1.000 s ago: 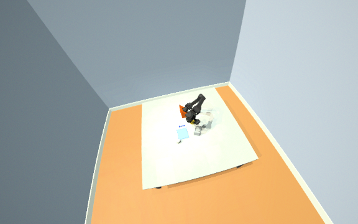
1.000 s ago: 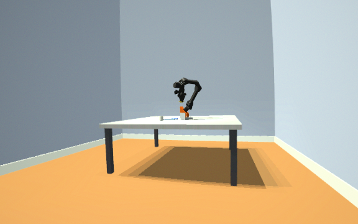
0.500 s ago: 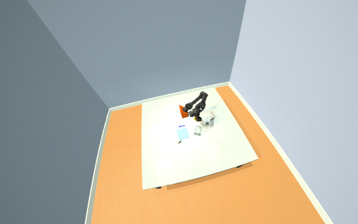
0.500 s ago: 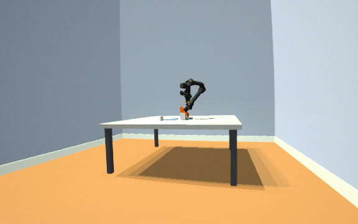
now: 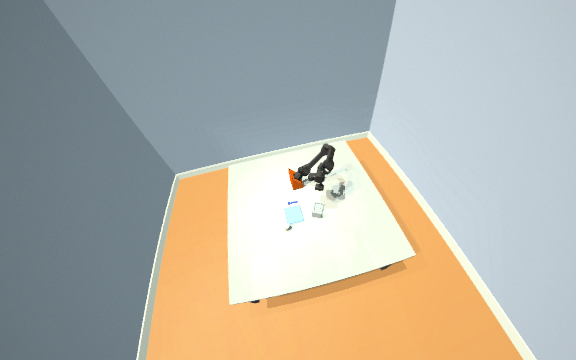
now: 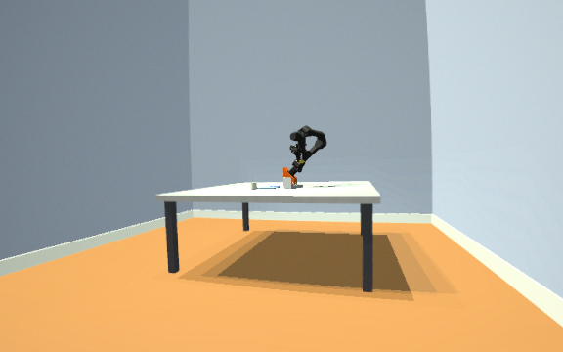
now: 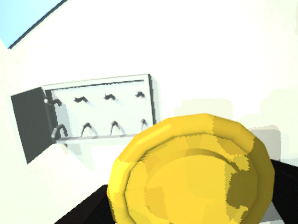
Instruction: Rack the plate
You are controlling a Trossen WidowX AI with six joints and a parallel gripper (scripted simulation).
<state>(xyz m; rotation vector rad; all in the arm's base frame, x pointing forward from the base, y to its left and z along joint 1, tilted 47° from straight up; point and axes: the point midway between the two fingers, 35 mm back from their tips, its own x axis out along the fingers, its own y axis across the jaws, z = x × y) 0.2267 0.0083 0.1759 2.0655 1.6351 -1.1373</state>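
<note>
Now: the see-through dish rack 15 cm below my gripper tip, 9 cm ahead of it and 4 cm to the right of it. Also, from my gripper tip: light blue mat (24 cm to the right, 18 cm below, 7 cm ahead); white cup (31 cm to the right, 17 cm ahead, 15 cm below); yellow plate (1 cm above).
</note>
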